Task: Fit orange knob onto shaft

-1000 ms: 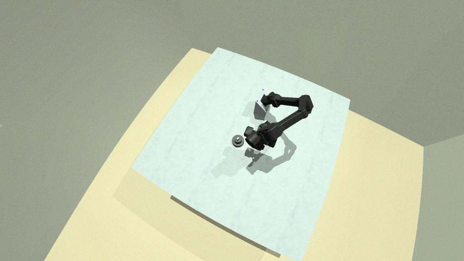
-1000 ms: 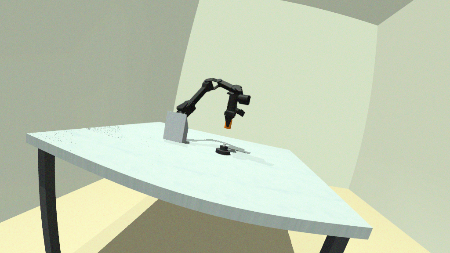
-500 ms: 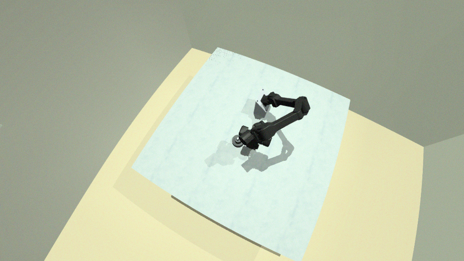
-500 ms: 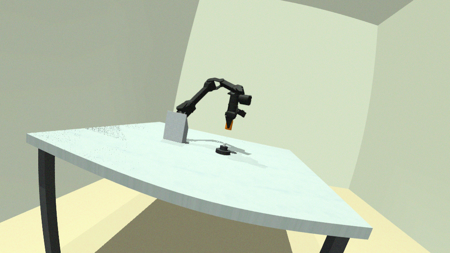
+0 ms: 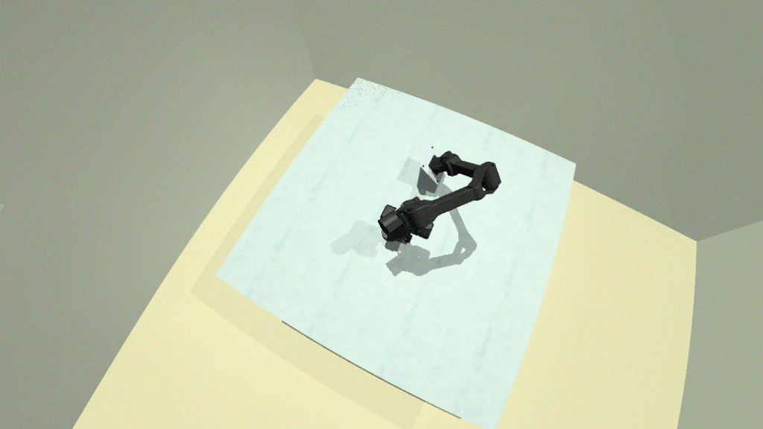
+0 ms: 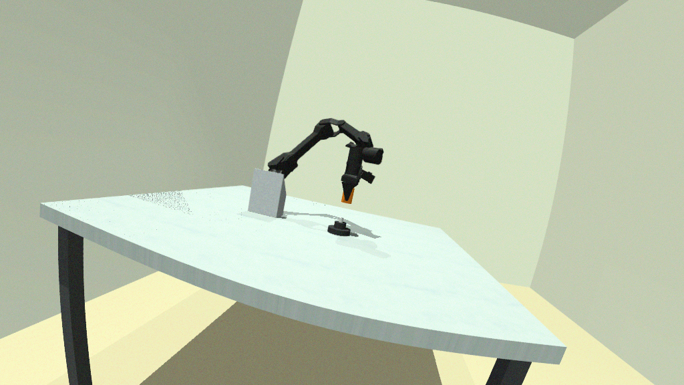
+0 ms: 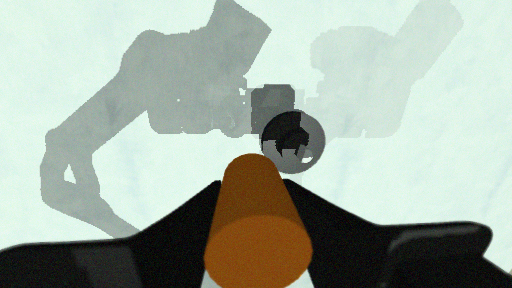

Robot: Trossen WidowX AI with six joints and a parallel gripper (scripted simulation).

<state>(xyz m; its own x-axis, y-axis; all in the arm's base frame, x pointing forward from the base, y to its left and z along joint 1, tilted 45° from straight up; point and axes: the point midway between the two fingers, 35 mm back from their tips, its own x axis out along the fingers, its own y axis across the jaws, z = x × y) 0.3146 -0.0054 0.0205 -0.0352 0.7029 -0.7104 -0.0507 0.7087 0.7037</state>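
My gripper tip is now 9 cm above the round dark pedestal and 6 cm to the left of it. From my gripper tip the other things lie so: orange knob: 3 cm above.
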